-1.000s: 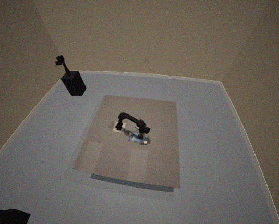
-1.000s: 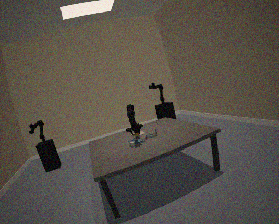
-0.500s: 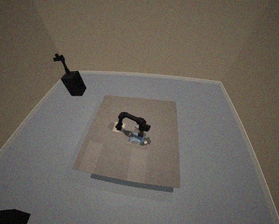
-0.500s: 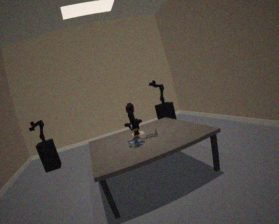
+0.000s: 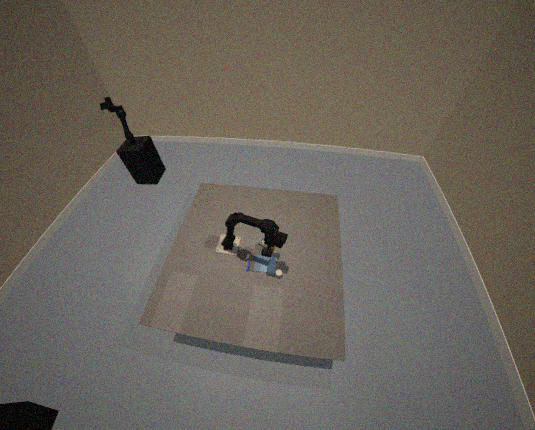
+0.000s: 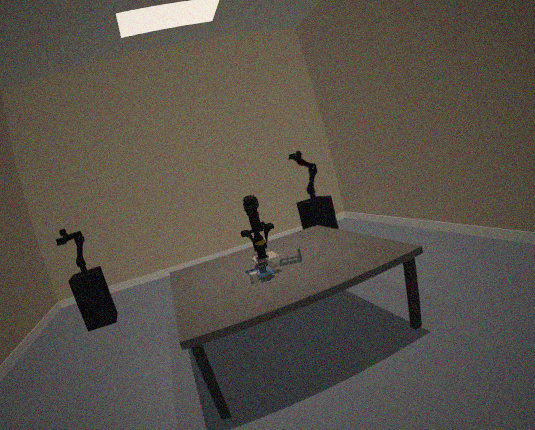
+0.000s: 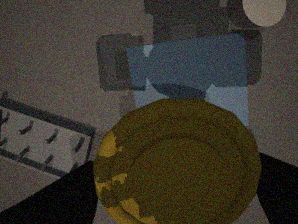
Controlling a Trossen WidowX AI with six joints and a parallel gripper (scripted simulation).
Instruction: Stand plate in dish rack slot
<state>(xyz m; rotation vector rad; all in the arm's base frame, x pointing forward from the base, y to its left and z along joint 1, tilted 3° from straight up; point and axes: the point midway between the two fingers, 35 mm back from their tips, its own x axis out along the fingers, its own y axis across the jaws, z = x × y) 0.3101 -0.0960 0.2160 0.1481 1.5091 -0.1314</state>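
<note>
My gripper tip is now 17 cm to the right of the wire dish rack, 15 cm above it and 3 cm past it. Round my gripper tip: yellow plate 1 cm above; white round disc 15 cm below, 11 cm to the right, 7 cm ahead; light blue mat 17 cm below, 3 cm to the right, 3 cm behind.
</note>
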